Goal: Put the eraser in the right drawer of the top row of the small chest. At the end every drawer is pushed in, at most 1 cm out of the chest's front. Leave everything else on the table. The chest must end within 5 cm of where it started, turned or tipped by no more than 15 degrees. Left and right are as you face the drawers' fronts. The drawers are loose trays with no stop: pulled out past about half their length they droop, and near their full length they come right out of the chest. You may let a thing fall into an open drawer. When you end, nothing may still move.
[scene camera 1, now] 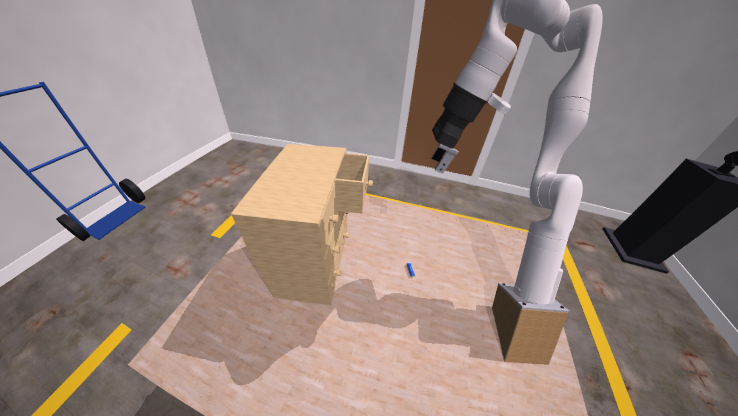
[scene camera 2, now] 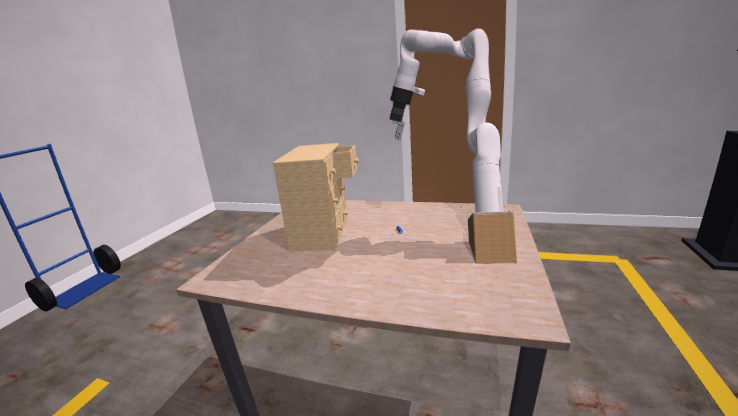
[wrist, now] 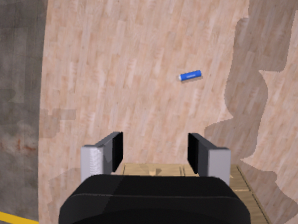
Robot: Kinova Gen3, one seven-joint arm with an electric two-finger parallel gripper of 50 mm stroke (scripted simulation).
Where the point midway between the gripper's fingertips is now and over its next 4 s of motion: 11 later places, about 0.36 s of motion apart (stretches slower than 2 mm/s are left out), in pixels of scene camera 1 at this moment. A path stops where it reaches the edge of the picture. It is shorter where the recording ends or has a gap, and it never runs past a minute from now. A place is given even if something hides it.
My gripper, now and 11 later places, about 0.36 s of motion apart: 436, 165; 431, 169; 424, 173; 419, 176; 416, 178; 415, 179; 413, 181; 413, 181; 413, 181; 409, 181; 398, 181; 391, 183
